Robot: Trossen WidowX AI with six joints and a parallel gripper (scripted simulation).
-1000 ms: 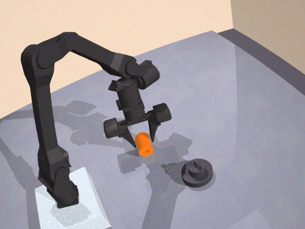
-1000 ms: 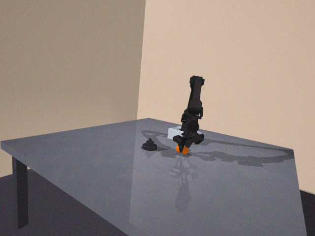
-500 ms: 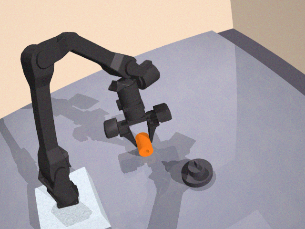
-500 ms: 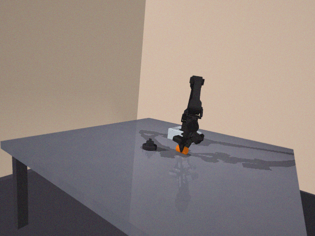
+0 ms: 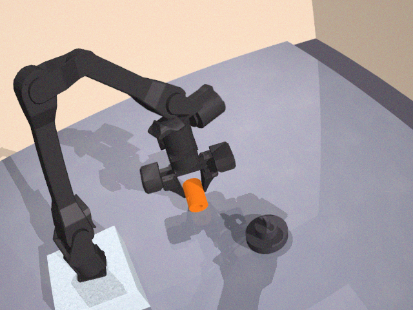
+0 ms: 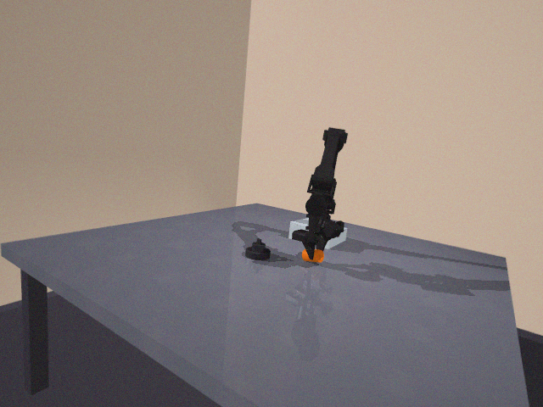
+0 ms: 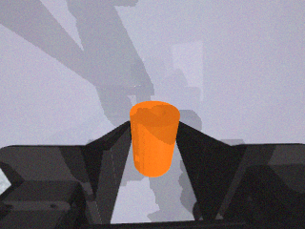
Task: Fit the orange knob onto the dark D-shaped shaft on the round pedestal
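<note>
Right now the round dark pedestal is 16 cm to the right of my gripper tip, 11 cm ahead of it and 1 cm above it. Round my gripper tip: orange knob 1 cm to the right, 1 cm above.
</note>
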